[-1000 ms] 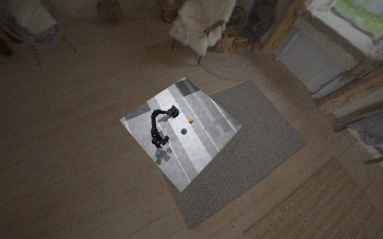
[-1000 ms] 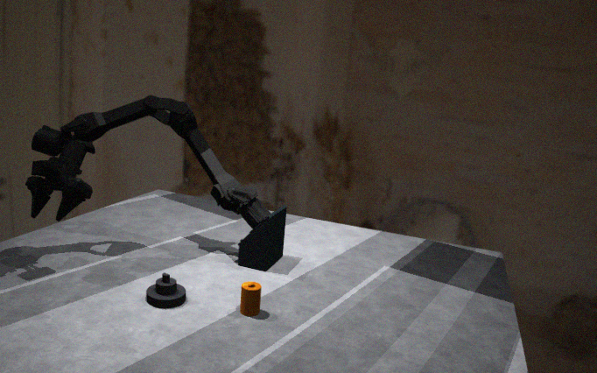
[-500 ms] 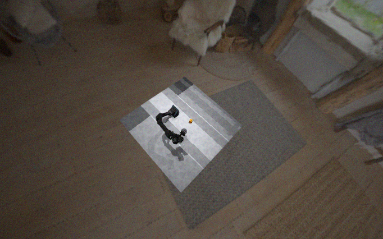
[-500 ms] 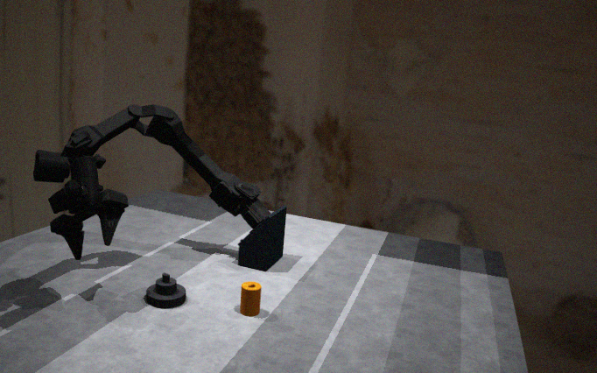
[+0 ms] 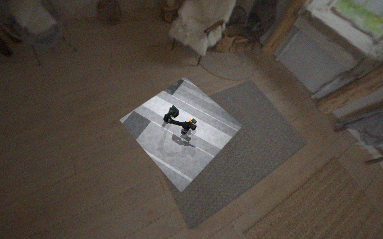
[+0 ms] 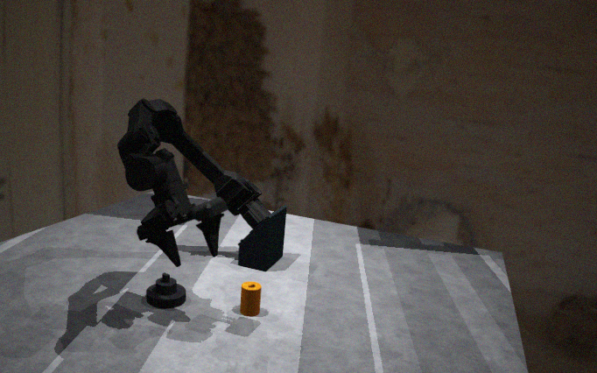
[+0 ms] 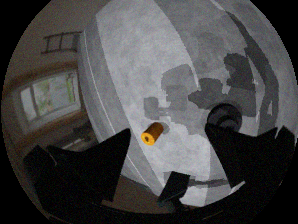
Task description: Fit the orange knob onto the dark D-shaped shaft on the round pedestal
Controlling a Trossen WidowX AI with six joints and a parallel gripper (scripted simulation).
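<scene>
My gripper tip is 100 mm above the orange knob, 90 mm past it and 70 mm to the right of it. Also, from my gripper tip: dark round pedestal: 100 mm to the right, 90 mm below, 30 mm behind.
</scene>
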